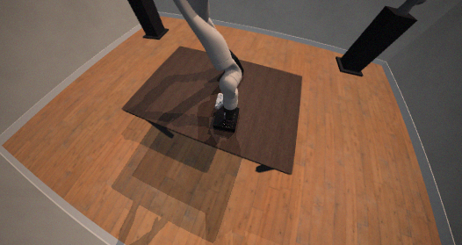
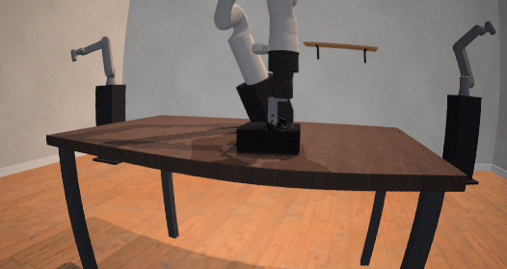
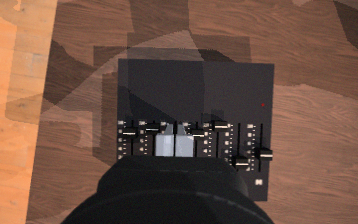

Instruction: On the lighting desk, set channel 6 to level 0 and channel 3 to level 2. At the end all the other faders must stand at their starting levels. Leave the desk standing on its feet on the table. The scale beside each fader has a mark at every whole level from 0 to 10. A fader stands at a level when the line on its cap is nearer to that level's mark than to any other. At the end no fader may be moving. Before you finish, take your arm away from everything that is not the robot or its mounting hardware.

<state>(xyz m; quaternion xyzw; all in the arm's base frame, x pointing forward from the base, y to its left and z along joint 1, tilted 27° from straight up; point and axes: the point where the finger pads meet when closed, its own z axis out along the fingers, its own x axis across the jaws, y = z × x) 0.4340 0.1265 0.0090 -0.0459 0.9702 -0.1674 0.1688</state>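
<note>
The channel 4 fader cap is 2 cm behind my hand and 1 cm below it. From my hand the other things lie so: channel 1 fader cap (4 cm ahead, 1 cm below); channel 2 fader cap (2 cm ahead, 1 cm to the right, 1 cm below); channel 3 fader cap (2 cm to the left, 1 cm below).
</note>
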